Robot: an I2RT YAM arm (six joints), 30 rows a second.
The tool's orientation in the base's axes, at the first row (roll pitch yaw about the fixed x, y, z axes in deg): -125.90 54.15 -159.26
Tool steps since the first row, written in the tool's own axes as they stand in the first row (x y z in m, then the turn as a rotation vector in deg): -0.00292 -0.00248 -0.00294 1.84 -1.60 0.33; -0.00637 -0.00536 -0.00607 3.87 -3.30 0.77; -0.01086 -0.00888 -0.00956 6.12 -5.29 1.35; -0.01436 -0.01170 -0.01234 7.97 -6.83 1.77; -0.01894 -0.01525 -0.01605 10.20 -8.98 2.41
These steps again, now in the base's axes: -0.00156 0.00040 0.00455 -1.42 -1.83 -0.85; -0.00313 0.00071 0.00979 -2.90 -3.83 -1.84; -0.00465 0.00095 0.01630 -4.51 -6.20 -2.91; -0.00591 0.00111 0.02143 -5.85 -8.03 -3.83; -0.00756 0.00148 0.02810 -7.47 -10.55 -4.84
